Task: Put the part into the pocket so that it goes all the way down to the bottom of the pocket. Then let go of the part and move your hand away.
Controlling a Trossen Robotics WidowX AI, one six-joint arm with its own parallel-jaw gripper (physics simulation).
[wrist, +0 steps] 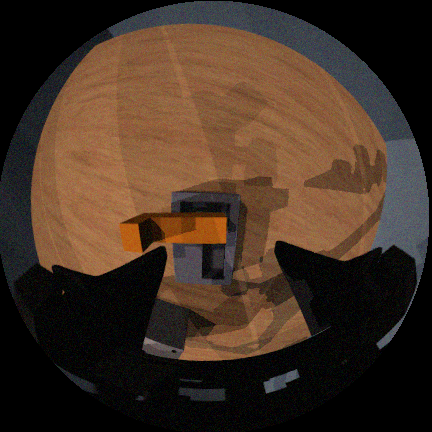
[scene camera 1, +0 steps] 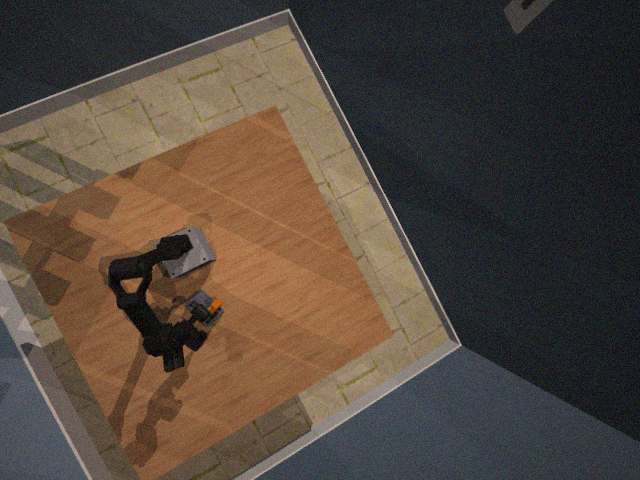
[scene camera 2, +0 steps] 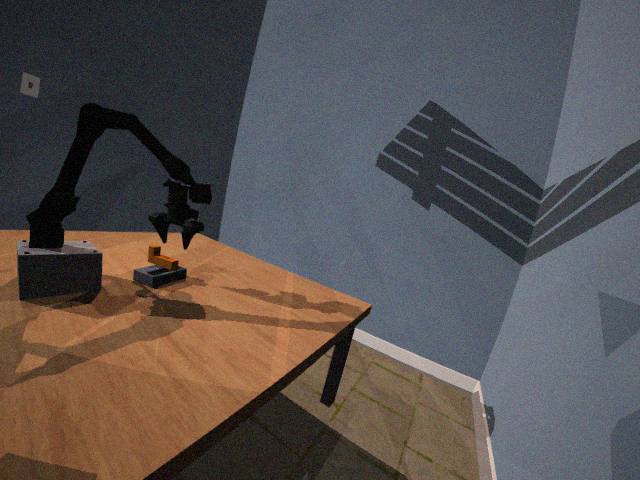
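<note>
An orange L-shaped part lies across the top of a dark grey block with a pocket. It is not down in the pocket. In the wrist view its long arm crosses the block, and its short end sticks out past the block's left side. The pocket opening shows above and below the part there. My gripper is wide open and empty, above the part and block. In scene camera 1 the gripper hides some of the block.
The arm's grey base box stands on the wooden table near the block. The table's edge and a leg show in scene camera 2. Arm shadows fall across the table.
</note>
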